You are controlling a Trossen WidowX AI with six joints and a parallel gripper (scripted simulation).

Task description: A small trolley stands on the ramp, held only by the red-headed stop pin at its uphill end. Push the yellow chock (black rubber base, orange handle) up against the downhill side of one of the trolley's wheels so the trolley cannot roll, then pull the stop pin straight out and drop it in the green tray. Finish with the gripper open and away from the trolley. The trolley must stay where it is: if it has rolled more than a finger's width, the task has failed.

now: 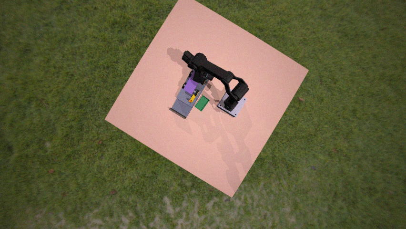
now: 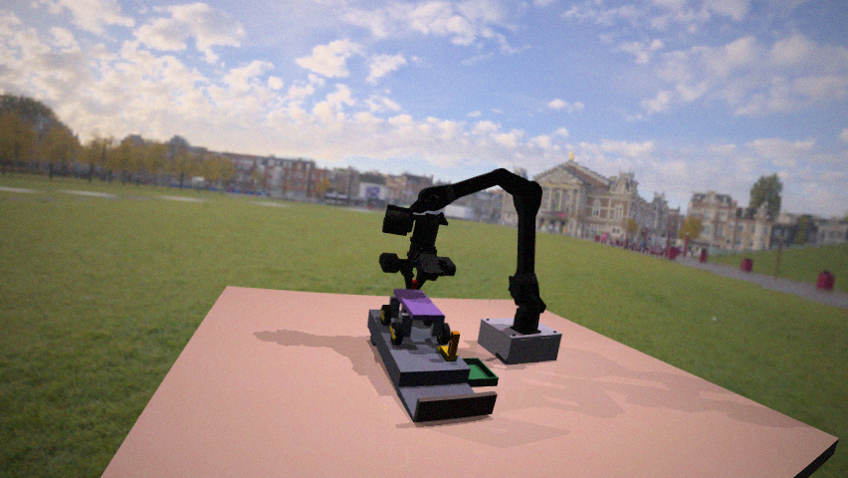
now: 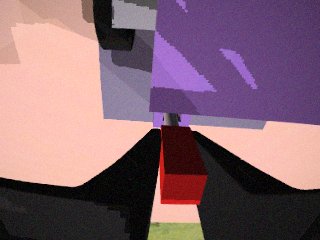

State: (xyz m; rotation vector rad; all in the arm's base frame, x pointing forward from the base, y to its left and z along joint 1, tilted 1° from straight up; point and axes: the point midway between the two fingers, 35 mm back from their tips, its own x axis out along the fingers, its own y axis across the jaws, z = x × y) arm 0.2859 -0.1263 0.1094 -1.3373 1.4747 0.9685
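The green tray is 20 cm to the left of my gripper tip, 15 cm below it and 8 cm behind it. Also, from my gripper tip: red-headed stop pin (right at my gripper tip); grey ramp (11 cm to the left, 10 cm below, 3 cm ahead); purple-topped trolley (10 cm to the left, 3 cm below, 3 cm ahead).
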